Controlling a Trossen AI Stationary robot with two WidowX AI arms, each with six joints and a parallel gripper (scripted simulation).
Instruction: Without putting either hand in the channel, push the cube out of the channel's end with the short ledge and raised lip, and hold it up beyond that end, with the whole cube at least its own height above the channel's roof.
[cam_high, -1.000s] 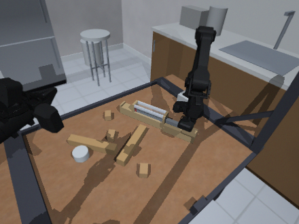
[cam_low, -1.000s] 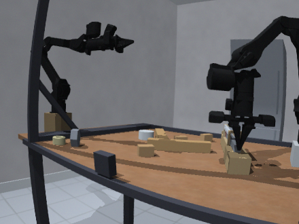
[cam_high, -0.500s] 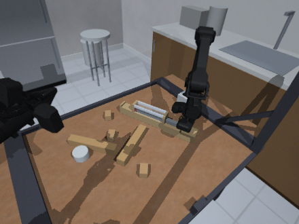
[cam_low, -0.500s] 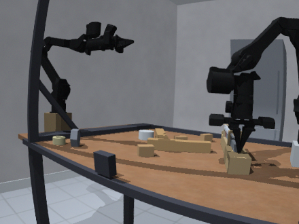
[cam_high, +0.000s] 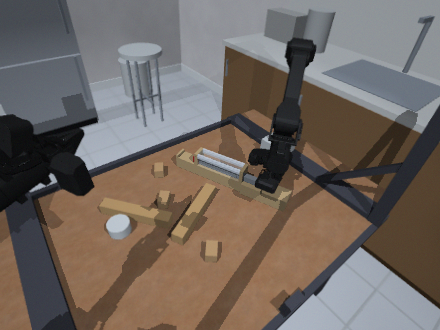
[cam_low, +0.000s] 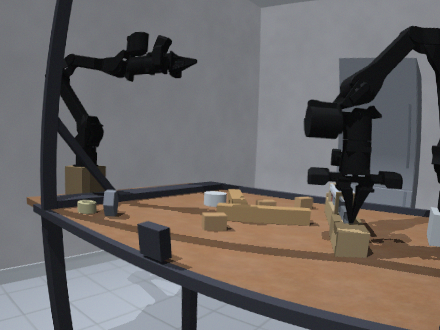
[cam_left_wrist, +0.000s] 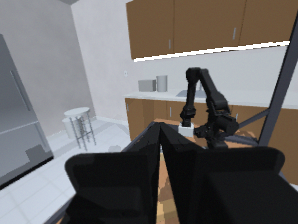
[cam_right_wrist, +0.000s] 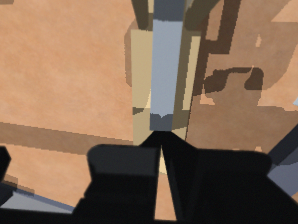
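The red cube lies 280 mm ahead of my right hand, 60 mm to the left of it and 30 mm below it. Also, from my right hand: white cylinder (410 mm to the left, 270 mm ahead, 70 mm below); tan channel (180 mm ahead, 40 mm to the left, 30 mm below); grey block (540 mm to the left, 50 mm below, 40 mm behind).
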